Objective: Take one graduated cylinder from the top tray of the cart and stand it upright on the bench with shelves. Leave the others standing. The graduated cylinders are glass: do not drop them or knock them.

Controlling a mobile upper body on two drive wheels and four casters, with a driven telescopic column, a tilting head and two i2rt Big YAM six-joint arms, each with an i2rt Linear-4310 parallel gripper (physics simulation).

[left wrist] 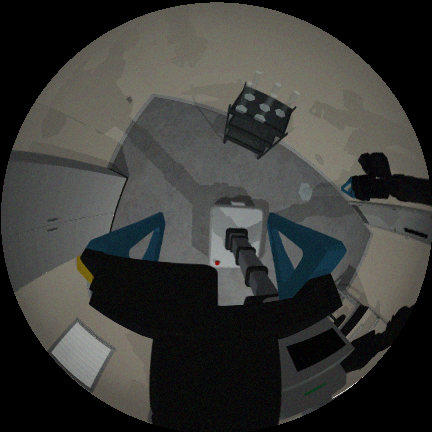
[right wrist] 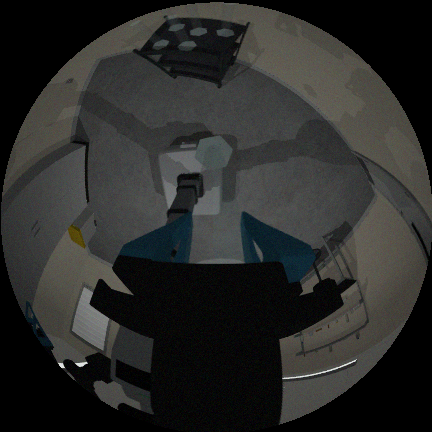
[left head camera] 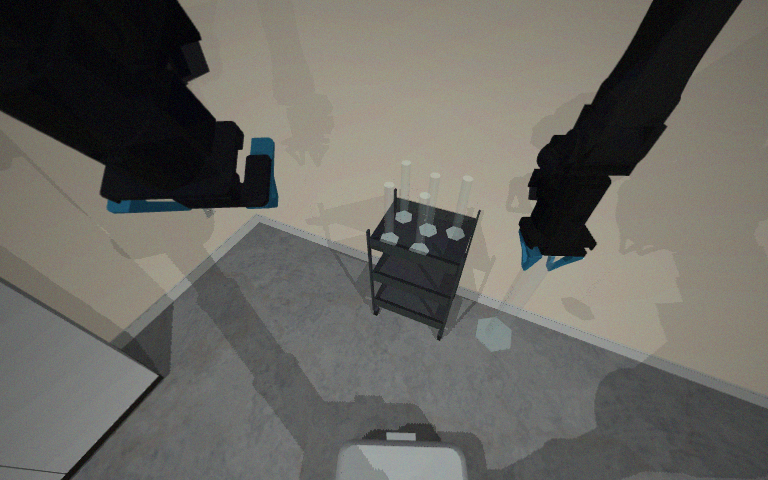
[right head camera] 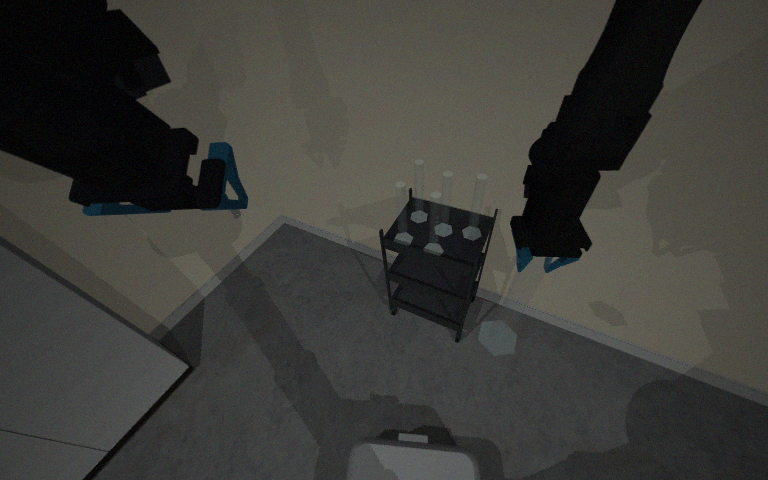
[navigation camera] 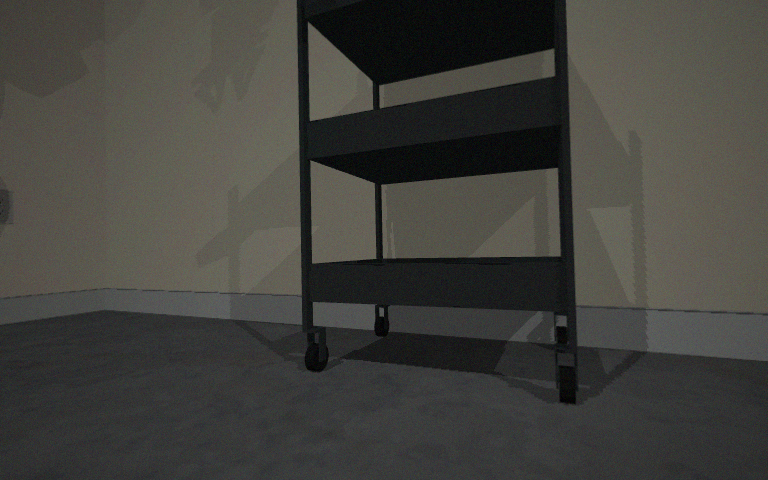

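My right gripper [left head camera: 538, 268] [right head camera: 534, 270] [right wrist: 216, 217] is shut on a clear graduated cylinder [left head camera: 493, 333] [right head camera: 497, 337] [right wrist: 214, 153], which hangs base down with its pale hexagonal foot below the fingers. It is apart from the dark cart [left head camera: 370, 271] [right head camera: 386, 271] [navigation camera: 304, 169], to the right of it in the head views. Several other graduated cylinders [left head camera: 461, 203] [right head camera: 478, 203] stand upright on the cart's top tray. My left gripper [left head camera: 192, 207] [right head camera: 165, 209] [left wrist: 215, 217] is open and empty, left of the cart. I cannot make out for sure the bench with shelves.
A grey-white cabinet [left head camera: 73, 373] [right head camera: 84, 367] [left wrist: 65, 200] stands at the left. The cart stands near the wall, close to the room's corner. My white base [left head camera: 402, 461] [right head camera: 412, 461] shows at the bottom of the head views. A metal rack frame shows at the lower right of the right wrist view.
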